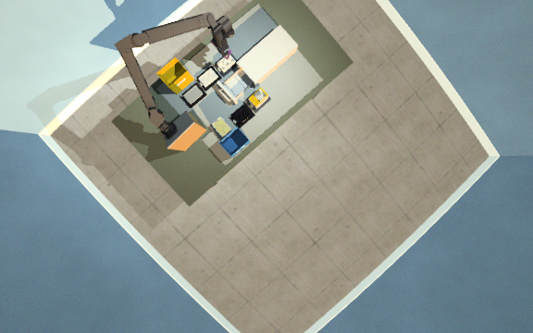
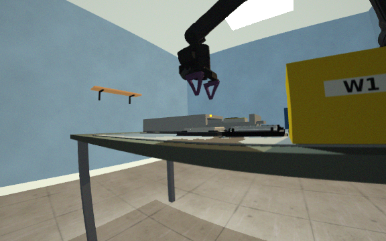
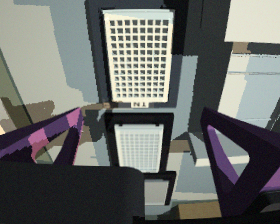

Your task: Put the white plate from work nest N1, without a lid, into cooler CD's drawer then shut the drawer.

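Now: the white plate 130 mm below my hand. Also, from my hand: cooler CD (110 mm ahead, 180 mm to the right, 110 mm below); cooler drawer (30 mm behind, 180 mm to the right, 120 mm below); yellow tip box (20 mm behind, 370 mm to the right, 90 mm below).
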